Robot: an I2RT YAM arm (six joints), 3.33 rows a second.
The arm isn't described. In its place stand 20 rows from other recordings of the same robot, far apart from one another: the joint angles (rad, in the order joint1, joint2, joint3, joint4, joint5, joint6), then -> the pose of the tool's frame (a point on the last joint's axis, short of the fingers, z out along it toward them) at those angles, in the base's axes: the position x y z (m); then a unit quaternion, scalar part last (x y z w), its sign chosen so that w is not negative.
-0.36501 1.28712 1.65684 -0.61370 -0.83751 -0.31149 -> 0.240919 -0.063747 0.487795 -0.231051 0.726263 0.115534 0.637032
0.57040 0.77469 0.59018 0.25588 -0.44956 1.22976 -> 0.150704 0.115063 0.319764 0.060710 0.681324 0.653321 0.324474
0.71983 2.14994 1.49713 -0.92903 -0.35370 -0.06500 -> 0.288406 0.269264 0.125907 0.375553 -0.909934 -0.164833 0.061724
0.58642 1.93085 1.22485 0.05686 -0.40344 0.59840 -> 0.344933 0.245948 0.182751 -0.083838 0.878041 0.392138 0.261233
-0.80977 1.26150 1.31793 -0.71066 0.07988 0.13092 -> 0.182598 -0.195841 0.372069 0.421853 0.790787 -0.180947 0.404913
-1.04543 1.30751 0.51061 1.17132 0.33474 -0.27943 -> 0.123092 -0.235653 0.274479 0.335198 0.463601 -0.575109 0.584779
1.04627 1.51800 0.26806 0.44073 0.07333 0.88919 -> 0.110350 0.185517 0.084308 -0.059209 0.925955 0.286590 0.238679
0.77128 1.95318 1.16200 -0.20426 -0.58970 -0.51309 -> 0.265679 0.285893 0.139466 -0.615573 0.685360 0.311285 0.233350
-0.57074 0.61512 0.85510 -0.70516 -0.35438 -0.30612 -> 0.111090 -0.056641 0.334185 0.018773 0.842616 -0.083594 0.531655
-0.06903 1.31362 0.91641 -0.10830 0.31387 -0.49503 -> 0.294893 -0.031406 0.277139 -0.102297 0.848430 -0.268911 0.444285
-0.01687 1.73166 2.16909 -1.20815 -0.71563 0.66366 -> 0.331508 0.017767 0.461959 0.159341 0.858770 0.421780 0.243367
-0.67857 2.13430 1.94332 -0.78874 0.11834 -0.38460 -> 0.366269 -0.300721 0.258289 0.156899 0.942152 -0.196144 0.221947
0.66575 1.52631 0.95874 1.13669 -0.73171 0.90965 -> 0.246213 0.223610 0.350276 -0.256934 0.483227 0.701726 0.456132
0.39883 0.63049 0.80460 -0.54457 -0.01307 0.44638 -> 0.128665 0.054727 0.330996 0.015928 0.825078 0.236552 0.512871
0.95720 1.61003 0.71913 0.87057 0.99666 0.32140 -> 0.211210 0.247981 0.222603 0.121649 0.700515 0.092822 0.697039
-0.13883 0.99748 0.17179 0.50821 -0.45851 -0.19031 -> 0.188028 -0.010363 0.162828 -0.153527 0.785108 0.088023 0.593538
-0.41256 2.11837 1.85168 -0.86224 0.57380 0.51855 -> 0.408181 -0.199746 0.238294 0.475516 0.808378 -0.264581 0.224513
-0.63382 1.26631 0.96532 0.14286 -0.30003 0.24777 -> 0.247387 -0.168767 0.333018 0.233204 0.721689 -0.011523 0.651651
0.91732 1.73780 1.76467 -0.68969 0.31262 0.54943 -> 0.247140 0.304754 0.374009 -0.095258 0.885260 0.186042 0.415487
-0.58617 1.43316 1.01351 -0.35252 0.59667 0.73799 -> 0.243916 -0.185978 0.257801 0.631506 0.624315 -0.241843 0.391079
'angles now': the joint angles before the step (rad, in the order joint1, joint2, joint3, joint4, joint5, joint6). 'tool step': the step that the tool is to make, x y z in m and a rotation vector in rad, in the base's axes. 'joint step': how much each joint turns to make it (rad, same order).
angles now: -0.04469 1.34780 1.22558 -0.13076 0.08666 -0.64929
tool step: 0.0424 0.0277 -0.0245 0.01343 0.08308 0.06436
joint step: 0.08358 0.16544 0.07900 0.00161 0.01450 0.01827
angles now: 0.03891 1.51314 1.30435 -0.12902 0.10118 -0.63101
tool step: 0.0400 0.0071 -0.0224 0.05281 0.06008 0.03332
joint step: 0.01015 0.16130 0.10131 -0.00122 -0.04157 0.04347
